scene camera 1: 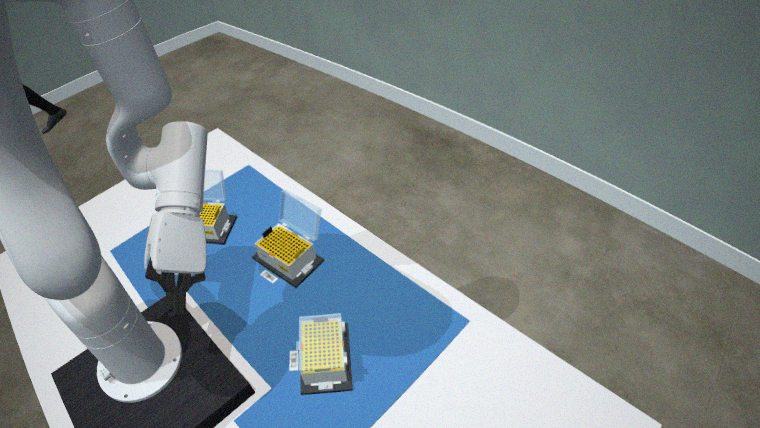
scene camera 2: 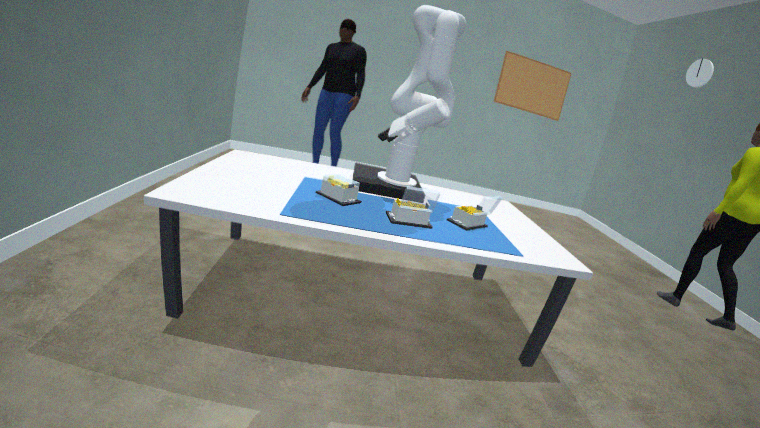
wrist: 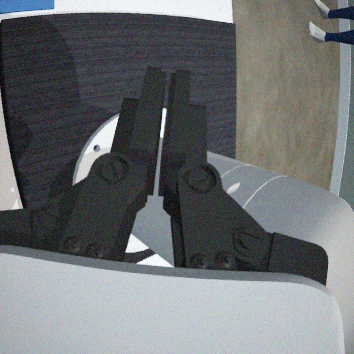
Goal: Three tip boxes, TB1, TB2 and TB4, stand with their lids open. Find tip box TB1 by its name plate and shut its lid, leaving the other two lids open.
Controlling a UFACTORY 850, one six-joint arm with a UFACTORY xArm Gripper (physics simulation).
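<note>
Tip box TB1 [scene camera 1: 322,345] [scene camera 2: 339,190] stands nearest in scene camera 1, its clear lid down flat over the yellow rack. Its name plate [scene camera 1: 293,360] lies beside it, too small to read here. The middle tip box [scene camera 1: 284,255] [scene camera 2: 411,213] has its clear lid [scene camera 1: 299,215] upright. The third tip box [scene camera 1: 214,223] [scene camera 2: 468,217] also has its lid [scene camera 1: 214,186] [scene camera 2: 490,204] open; the arm partly hides it in scene camera 1. I cannot read which is TB2 or TB4. My gripper [scene camera 1: 178,312] [scene camera 2: 383,135] [wrist: 165,95] is shut and empty, high near the arm's base, away from the boxes.
The boxes stand on a blue mat [scene camera 1: 404,324] [scene camera 2: 366,225] on a white table [scene camera 1: 505,372] [scene camera 2: 212,183]. A black base plate [scene camera 1: 218,393] [wrist: 40,60] lies under the arm. A person in black [scene camera 2: 344,69] stands behind the table, another in yellow [scene camera 2: 744,186] at the right.
</note>
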